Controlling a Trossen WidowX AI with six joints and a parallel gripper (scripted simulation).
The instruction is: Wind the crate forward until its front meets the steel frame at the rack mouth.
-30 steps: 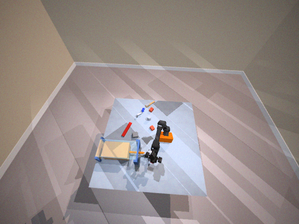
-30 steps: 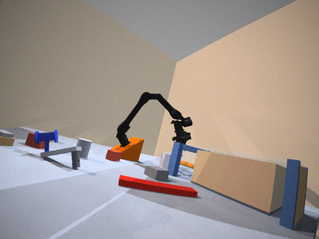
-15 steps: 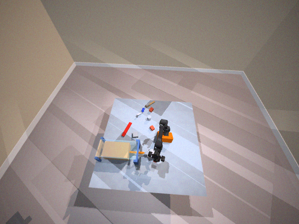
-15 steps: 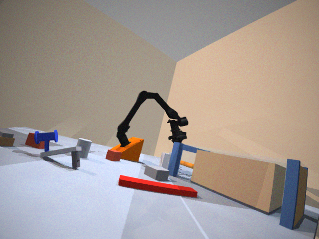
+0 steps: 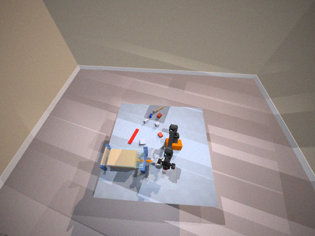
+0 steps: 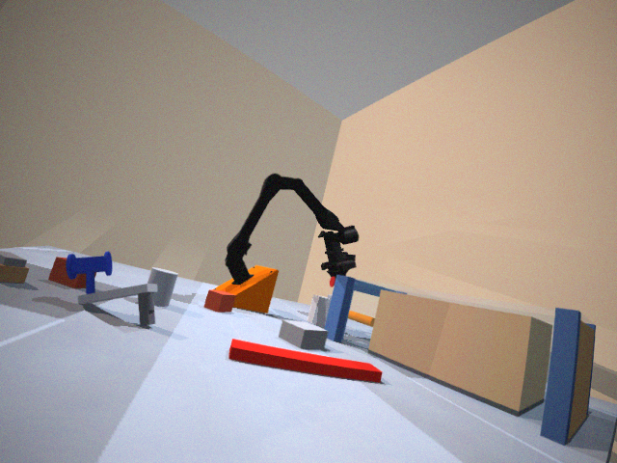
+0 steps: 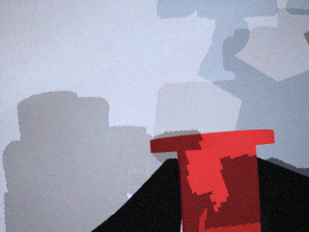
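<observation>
Right now the red-knobbed winch handle is 20 mm ahead of my gripper tip, 50 mm to the right of it and 30 mm below it. From my gripper tip the other things lie so: red knob 10 mm behind, 20 mm to the right; blue frame 210 mm ahead, 110 mm to the right, 30 mm below; winch 40 mm ahead, 100 mm to the right, 100 mm below.
</observation>
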